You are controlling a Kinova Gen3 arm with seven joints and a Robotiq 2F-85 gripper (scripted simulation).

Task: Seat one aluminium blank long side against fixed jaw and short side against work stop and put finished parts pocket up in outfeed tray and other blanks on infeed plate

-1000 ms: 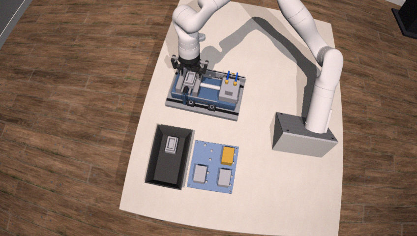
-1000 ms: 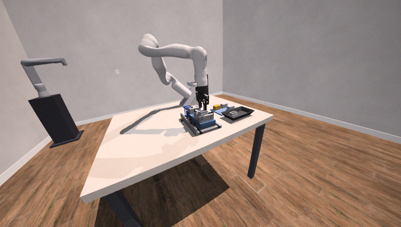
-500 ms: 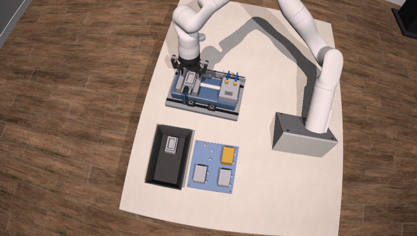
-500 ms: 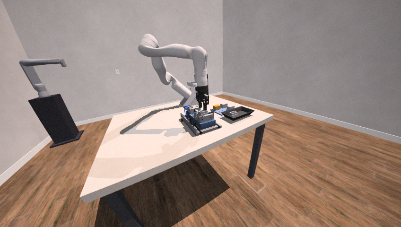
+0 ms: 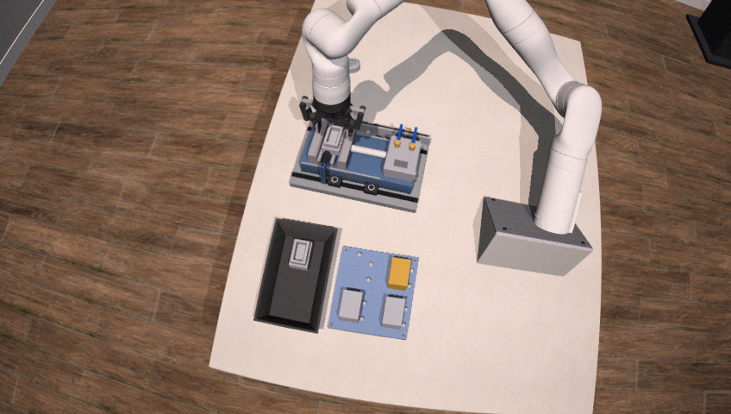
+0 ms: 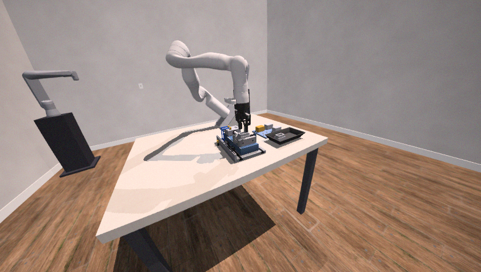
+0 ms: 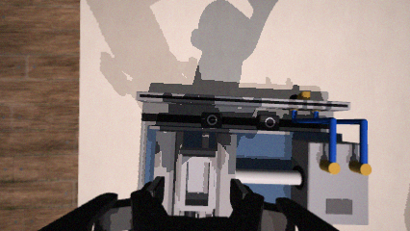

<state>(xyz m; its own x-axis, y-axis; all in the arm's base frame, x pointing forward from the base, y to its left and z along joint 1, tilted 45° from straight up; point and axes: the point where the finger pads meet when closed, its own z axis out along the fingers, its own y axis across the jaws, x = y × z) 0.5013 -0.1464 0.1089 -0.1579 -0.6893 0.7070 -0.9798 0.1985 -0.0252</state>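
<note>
The white rod is 80 mm behind my hand, 60 mm below it and 10 mm to the left of it. Also, from my hand: hose block: 160 mm behind, 60 mm below, 30 mm to the left; then blue vise: 100 mm below, 60 mm behind, 10 mm to the left; then brass blank: 280 mm to the left, 160 mm behind, 110 mm below.
</note>
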